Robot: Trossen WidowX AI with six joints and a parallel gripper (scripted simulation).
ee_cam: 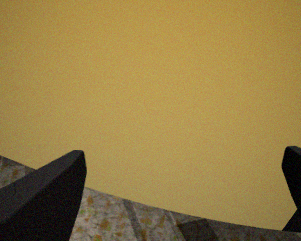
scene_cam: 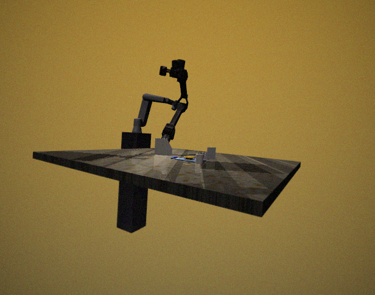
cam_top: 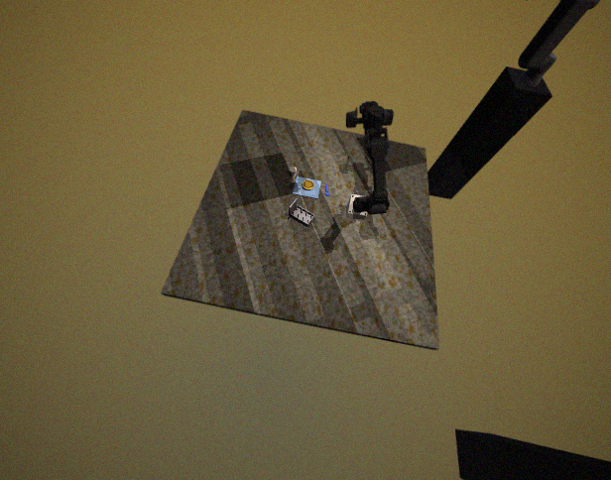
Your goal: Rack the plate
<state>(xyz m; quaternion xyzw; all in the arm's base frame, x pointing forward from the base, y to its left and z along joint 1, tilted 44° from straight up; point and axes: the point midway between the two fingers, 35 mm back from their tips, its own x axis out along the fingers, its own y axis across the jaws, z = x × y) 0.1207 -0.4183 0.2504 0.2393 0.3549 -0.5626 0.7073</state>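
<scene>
The yellow plate lies 180 mm ahead of my gripper tip, 40 mm to the left of it and 540 mm below it. Also, from my gripper tip: cup 290 mm ahead, 30 mm to the right, 530 mm below; then light blue mat 190 mm ahead, 50 mm to the left, 550 mm below; then dish rack 190 mm ahead, 250 mm to the left, 530 mm below.
</scene>
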